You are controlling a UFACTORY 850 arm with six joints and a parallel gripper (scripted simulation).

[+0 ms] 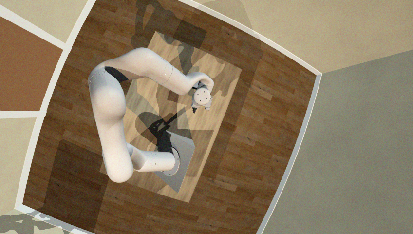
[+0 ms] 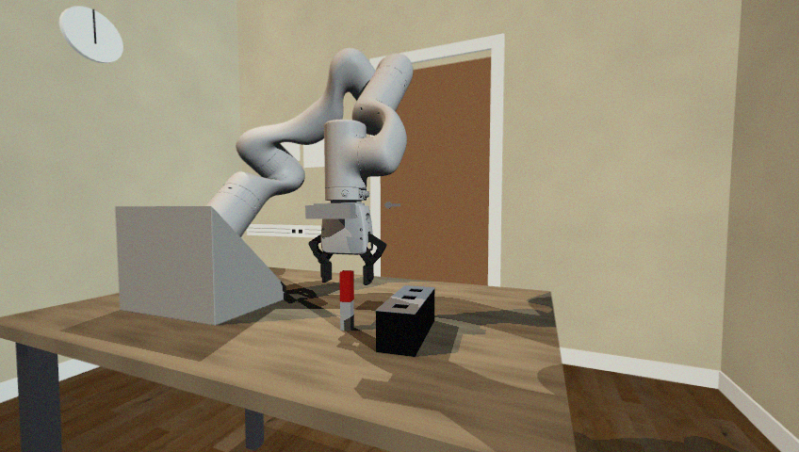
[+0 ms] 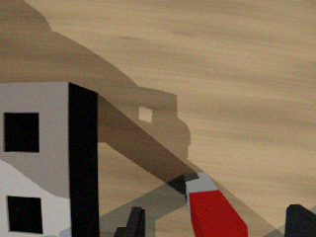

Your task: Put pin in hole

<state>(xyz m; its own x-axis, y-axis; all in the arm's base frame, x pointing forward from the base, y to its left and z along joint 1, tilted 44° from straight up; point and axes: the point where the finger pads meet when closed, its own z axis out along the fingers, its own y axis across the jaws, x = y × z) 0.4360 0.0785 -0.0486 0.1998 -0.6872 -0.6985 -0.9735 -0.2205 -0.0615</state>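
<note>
The pin is 20 mm below my hand. From my hand the other things lie so: black block: 130 mm ahead, 30 mm to the left, 70 mm below.
</note>
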